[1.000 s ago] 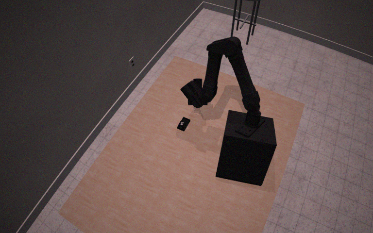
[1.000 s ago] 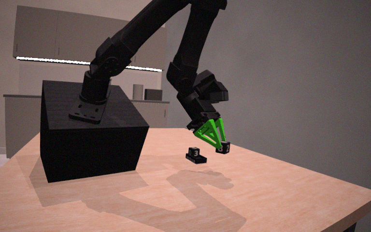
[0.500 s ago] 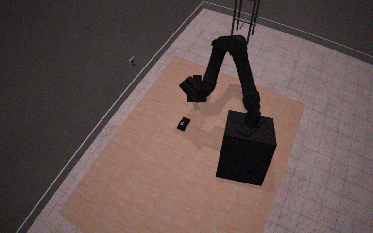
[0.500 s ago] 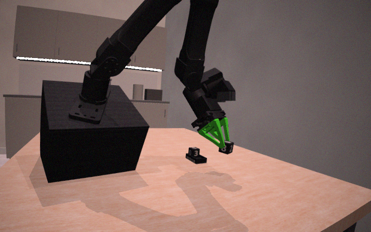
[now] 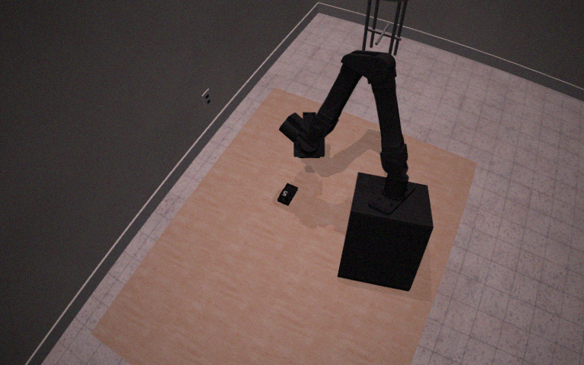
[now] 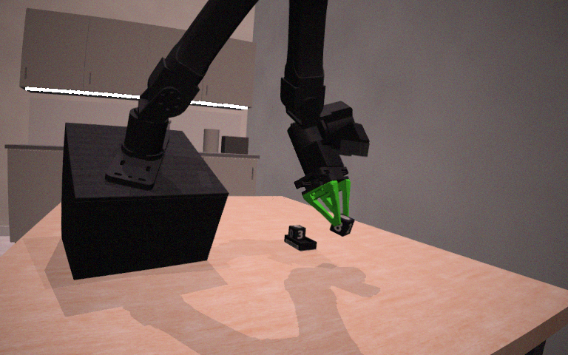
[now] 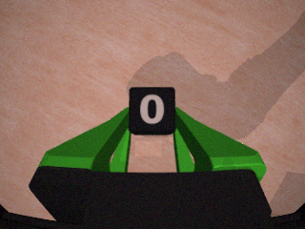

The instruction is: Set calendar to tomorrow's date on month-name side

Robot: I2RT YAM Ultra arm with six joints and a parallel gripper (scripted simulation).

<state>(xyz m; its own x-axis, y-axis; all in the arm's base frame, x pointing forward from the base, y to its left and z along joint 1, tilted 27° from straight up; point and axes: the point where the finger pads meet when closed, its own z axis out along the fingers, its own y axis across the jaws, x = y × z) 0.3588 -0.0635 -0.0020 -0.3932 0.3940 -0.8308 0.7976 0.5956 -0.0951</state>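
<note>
Now: hand 1 cm above the black cube. Also, from my hand: black tray (15 cm to the left, 8 cm below, 2 cm behind).
</note>
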